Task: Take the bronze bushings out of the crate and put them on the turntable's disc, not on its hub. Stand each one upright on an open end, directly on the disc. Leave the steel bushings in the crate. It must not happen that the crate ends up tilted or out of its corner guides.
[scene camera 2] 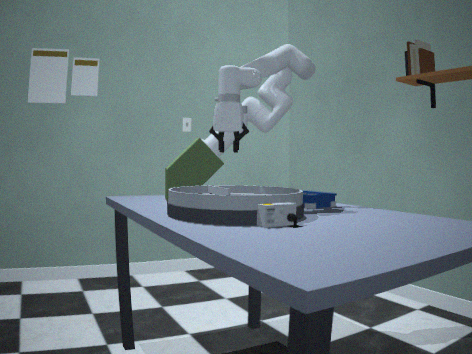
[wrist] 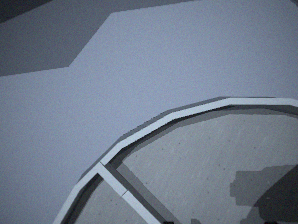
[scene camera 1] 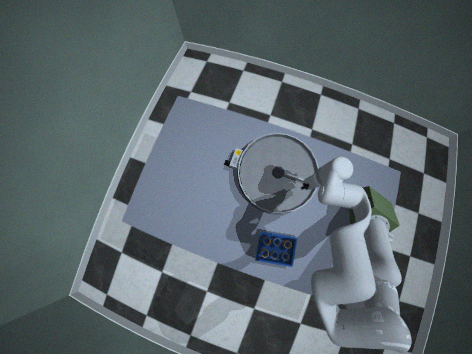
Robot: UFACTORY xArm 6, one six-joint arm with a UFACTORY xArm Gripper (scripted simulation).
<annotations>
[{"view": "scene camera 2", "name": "my gripper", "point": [228, 152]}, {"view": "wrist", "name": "round turntable disc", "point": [233, 159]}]
</annotations>
